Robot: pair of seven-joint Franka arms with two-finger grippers.
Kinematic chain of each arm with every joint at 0, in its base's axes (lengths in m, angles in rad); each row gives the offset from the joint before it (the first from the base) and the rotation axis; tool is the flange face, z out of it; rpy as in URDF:
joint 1: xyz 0 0 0.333 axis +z
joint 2: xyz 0 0 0 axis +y
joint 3: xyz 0 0 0.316 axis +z
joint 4: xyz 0.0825 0 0 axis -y
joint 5: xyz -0.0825 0 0.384 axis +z
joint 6: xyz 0 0 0 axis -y
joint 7: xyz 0.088 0 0 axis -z
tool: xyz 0 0 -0.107 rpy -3.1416 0 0
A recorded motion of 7 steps. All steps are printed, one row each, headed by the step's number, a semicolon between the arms.
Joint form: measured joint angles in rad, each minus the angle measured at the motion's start. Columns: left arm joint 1, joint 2, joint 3, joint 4, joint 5, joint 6, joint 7; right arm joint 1, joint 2, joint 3, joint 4, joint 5, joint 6, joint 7.
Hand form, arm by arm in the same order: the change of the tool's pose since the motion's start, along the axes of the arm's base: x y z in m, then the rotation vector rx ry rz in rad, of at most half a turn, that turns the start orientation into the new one. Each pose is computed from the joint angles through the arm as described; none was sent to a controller.
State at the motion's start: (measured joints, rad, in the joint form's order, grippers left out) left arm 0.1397 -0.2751 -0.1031 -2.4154 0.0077 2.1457 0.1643; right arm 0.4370 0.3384 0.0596 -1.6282 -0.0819 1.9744 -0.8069
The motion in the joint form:
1: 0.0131 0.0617 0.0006 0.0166 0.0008 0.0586 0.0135; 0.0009 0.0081 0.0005 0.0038 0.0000 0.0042 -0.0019
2: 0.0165 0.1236 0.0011 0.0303 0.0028 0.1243 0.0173; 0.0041 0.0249 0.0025 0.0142 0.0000 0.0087 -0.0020
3: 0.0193 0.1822 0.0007 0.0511 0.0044 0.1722 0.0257; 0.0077 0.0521 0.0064 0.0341 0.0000 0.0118 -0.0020
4: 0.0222 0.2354 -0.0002 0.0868 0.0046 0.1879 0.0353; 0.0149 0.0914 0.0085 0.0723 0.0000 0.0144 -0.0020
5: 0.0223 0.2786 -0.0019 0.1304 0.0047 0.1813 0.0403; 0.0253 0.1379 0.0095 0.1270 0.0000 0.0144 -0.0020
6: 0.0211 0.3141 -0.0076 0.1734 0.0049 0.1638 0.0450; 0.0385 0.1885 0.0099 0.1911 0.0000 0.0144 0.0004
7: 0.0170 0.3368 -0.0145 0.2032 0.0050 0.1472 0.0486; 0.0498 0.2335 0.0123 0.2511 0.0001 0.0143 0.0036
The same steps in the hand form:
1: 0.0147 0.0071 -0.0153 -0.0051 -0.0136 -0.0025; 0.0012 0.0016 -0.0031 0.0006 0.0005 0.0034
2: 0.0287 0.0098 -0.0323 -0.0091 -0.0315 -0.0056; 0.0031 0.0062 -0.0089 0.0013 0.0030 0.0086
3: 0.0418 0.0117 -0.0470 -0.0133 -0.0419 -0.0139; 0.0065 0.0130 -0.0173 0.0021 0.0081 0.0155
4: 0.0553 0.0135 -0.0563 -0.0185 -0.0405 -0.0220; 0.0127 0.0228 -0.0254 0.0057 0.0083 0.0238
5: 0.0685 0.0136 -0.0600 -0.0231 -0.0347 -0.0285; 0.0207 0.0352 -0.0313 0.0126 0.0027 0.0335
6: 0.0802 0.0107 -0.0614 -0.0275 -0.0250 -0.0398; 0.0291 0.0496 -0.0362 0.0222 -0.0075 0.0426
7: 0.0878 0.0053 -0.0619 -0.0309 -0.0157 -0.0541; 0.0358 0.0633 -0.0396 0.0334 -0.0185 0.0506

